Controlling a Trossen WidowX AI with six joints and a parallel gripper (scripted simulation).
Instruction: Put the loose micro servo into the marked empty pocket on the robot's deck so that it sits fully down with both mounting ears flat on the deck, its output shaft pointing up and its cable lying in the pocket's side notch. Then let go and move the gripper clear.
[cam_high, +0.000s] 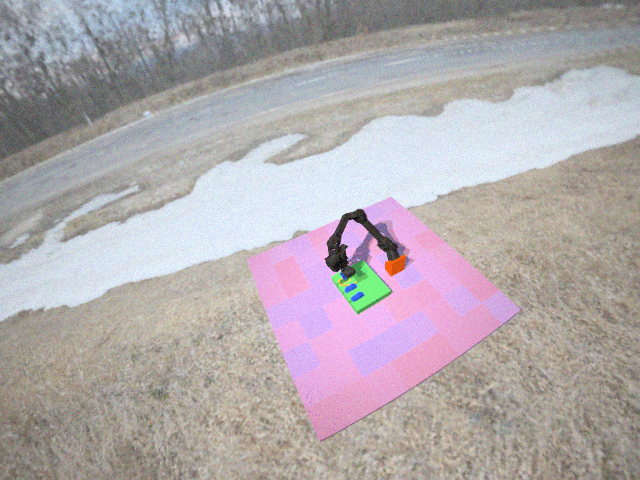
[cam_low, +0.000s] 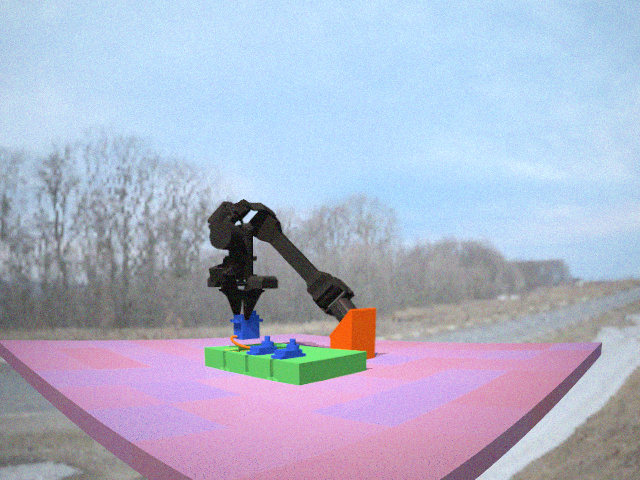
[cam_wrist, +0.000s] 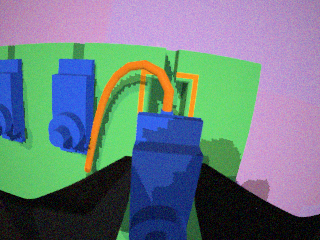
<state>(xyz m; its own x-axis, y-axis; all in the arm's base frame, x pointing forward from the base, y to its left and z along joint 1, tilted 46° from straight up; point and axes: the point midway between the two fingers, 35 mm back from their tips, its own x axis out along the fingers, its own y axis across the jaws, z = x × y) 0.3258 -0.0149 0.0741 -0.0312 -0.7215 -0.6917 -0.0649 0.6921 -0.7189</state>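
My gripper tip is now 110 mm past the green deck, 70 mm to the right of it and 100 mm above it.
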